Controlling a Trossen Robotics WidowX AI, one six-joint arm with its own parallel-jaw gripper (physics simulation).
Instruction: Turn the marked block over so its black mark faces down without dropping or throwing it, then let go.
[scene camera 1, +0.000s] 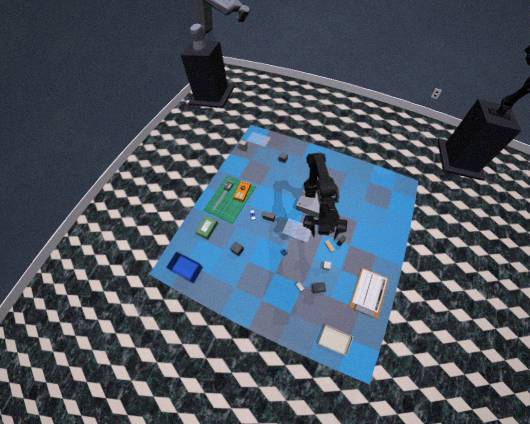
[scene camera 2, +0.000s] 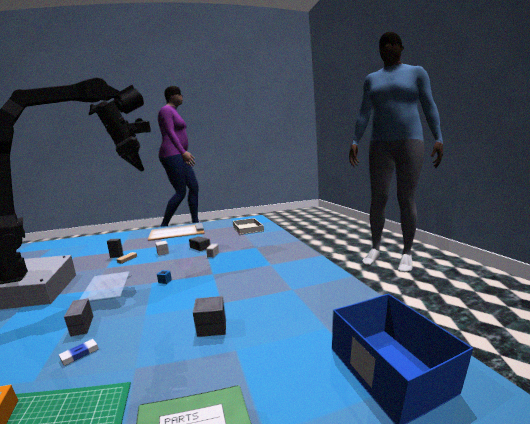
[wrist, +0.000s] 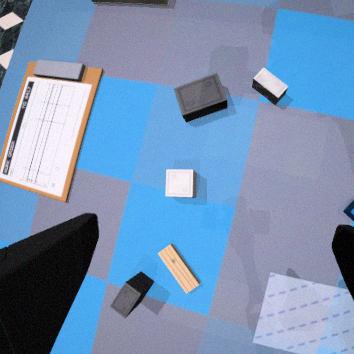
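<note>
Clipboard (scene camera 1: 369, 292), (wrist: 52, 108); green cutting mat (scene camera 2: 112, 396), (scene camera 1: 228, 209); blue bin (scene camera 2: 403, 360): visible at these points. The gripper (scene camera 2: 141, 168), (wrist: 216, 231) is open and holds nothing.
</note>
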